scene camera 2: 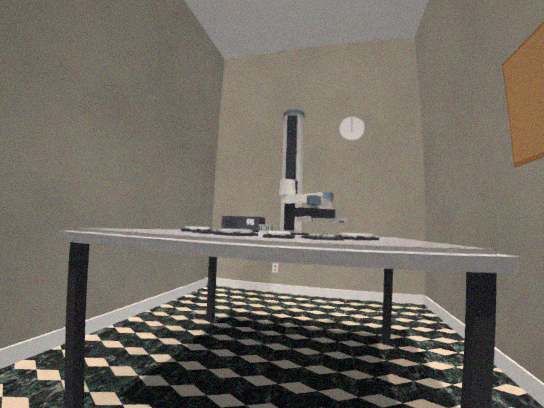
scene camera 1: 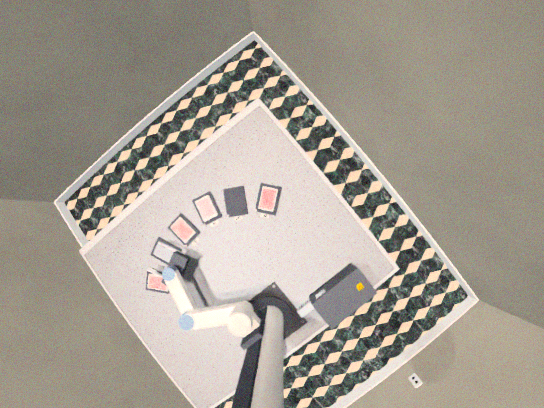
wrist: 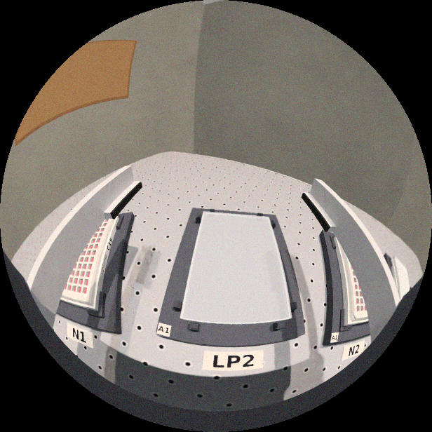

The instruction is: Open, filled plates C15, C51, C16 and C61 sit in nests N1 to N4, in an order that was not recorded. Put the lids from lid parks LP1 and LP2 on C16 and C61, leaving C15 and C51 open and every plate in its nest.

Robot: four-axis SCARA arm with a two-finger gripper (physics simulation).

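Pixels of known places: gripper, fingertip midpoint: (scene camera 2: 328, 219) (scene camera 1: 153, 255); arm's base, origin of the base link: (scene camera 1: 270, 316).
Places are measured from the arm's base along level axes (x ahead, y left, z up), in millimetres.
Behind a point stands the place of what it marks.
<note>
My gripper (scene camera 1: 164, 257) {x 682, y 279, z 96 mm} (scene camera 2: 342, 220) (wrist: 224, 176) is open and empty, above lid park LP2 (wrist: 230, 336). A clear lid (scene camera 1: 164, 249) {x 685, y 241, z 31 mm} (wrist: 237, 270) lies flat in LP2, between the two fingers in the wrist view. Lid park LP1 (scene camera 1: 235, 201) {x 639, y -262, z 23 mm} is dark and bare. The N3 plate (scene camera 1: 207, 208) {x 706, y -114, z 41 mm} looks paler, with a lid on it. The N1 plate (scene camera 1: 157, 282) {x 560, y 394, z 39 mm} (wrist: 87, 270), the N2 plate (scene camera 1: 183, 229) {x 703, y 74, z 35 mm} (wrist: 356, 290) and the N4 plate (scene camera 1: 268, 199) {x 529, y -414, z 35 mm} show pink wells and look open. The N1 plate's label starts with C1; its last digit is unclear.
The nests and parks form an arc on the pale perforated table (scene camera 1: 300, 235) {x 261, y -427, z 13 mm} (wrist: 220, 185). N1 and N2 stand close on either side of LP2, below the fingers. A dark grey box (scene camera 1: 342, 296) {x -102, y -399, z 128 mm} (scene camera 2: 237, 222) {x -34, y -417, z 80 mm} stands by the arm's base (scene camera 1: 292, 320) {x -91, y -88, z 9 mm}.
</note>
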